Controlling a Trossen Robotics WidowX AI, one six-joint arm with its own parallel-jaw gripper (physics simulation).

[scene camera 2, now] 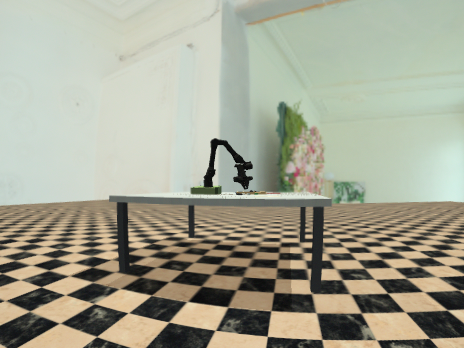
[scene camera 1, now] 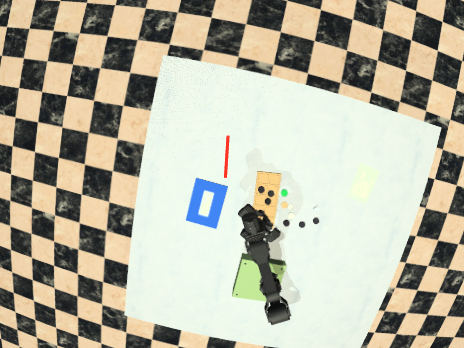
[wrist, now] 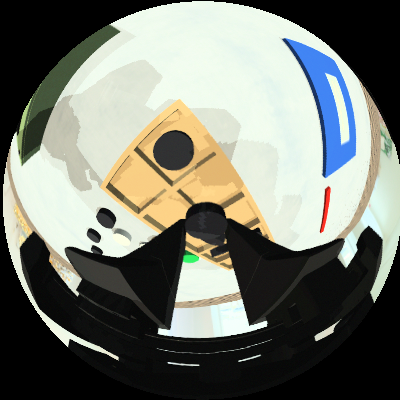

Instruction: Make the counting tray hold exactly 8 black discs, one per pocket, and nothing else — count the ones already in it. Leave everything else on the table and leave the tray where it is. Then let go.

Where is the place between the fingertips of my gripper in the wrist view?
At 205, 223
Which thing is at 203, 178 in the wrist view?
A tan counting tray.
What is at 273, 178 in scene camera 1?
A tan counting tray.
